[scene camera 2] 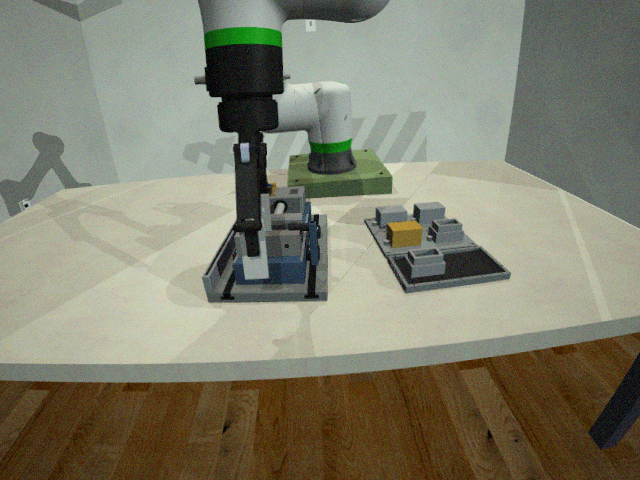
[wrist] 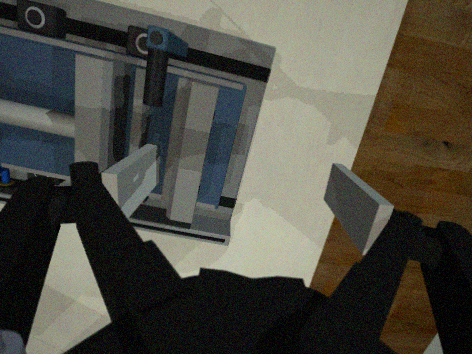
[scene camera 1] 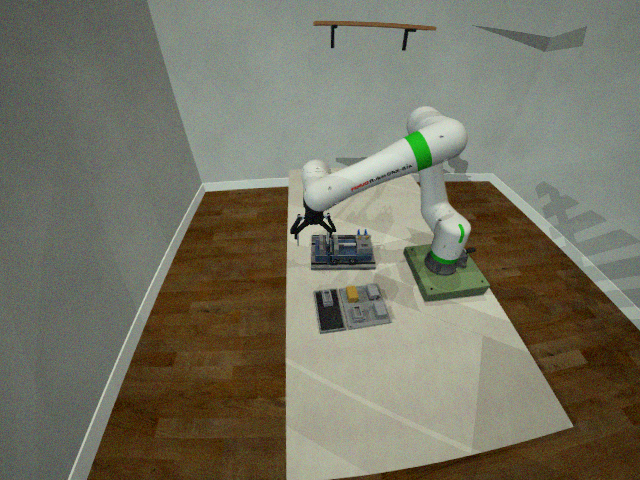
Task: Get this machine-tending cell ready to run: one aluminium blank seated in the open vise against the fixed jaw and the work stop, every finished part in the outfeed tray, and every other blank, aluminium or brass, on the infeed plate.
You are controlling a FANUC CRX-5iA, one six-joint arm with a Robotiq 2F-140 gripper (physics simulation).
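Places are measured from the arm's base along level axes (x left, y back, z up), in millimetres.
Pixels of known places: gripper, fingertip midpoint: (scene camera 2: 260, 254) (wrist: 244, 171) (scene camera 1: 312, 243); arm's base, origin of the base link: (scene camera 2: 331, 166) (scene camera 1: 440, 263).
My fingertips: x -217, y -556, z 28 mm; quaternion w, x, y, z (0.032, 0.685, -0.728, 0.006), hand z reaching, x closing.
Ahead of a thing's pixels: the offset from my fingertips to its middle. "spot": to the spot under its first point.
The vise @[dx +26, dy +139, dz -33 mm] (scene camera 1: 364, 256) (scene camera 2: 289, 271) (wrist: 225, 130) has a visible gap between its grey jaws; no blank shows there. My gripper (scene camera 1: 314, 239) (scene camera 2: 256, 263) (wrist: 244, 171) is open and empty, one finger over the vise's jaw area and the other beyond its end. On the infeed plate @[dx +320, dy +157, dz -78 mm] (scene camera 1: 367, 324) (scene camera 2: 421, 250) are a brass blank @[dx +272, dy +116, dz -57 mm] (scene camera 1: 352, 293) (scene camera 2: 404, 234), one aluminium blank @[dx +278, dy +203, dz -57 mm] (scene camera 1: 373, 291) (scene camera 2: 391, 215), a second aluminium blank @[dx +368, dy +202, dz -57 mm] (scene camera 1: 380, 310) (scene camera 2: 429, 212) and a pocketed finished part @[dx +363, dy +112, dz -57 mm] (scene camera 1: 357, 312) (scene camera 2: 446, 230). Another finished part @[dx +268, dy +13, dz -59 mm] (scene camera 1: 326, 298) (scene camera 2: 426, 262) sits in the dark outfeed tray (scene camera 1: 330, 320) (scene camera 2: 467, 266).
The blue work stop @[spot: dx +85, dy +51, dz +15 mm] (wrist: 167, 41) with its black rod stands at the vise's side, close to the jaws. The green robot base (scene camera 1: 454, 286) (scene camera 2: 338, 184) stands behind the vise in scene camera 2's view. The table edge (scene camera 2: 258, 369) runs beyond the vise's end.
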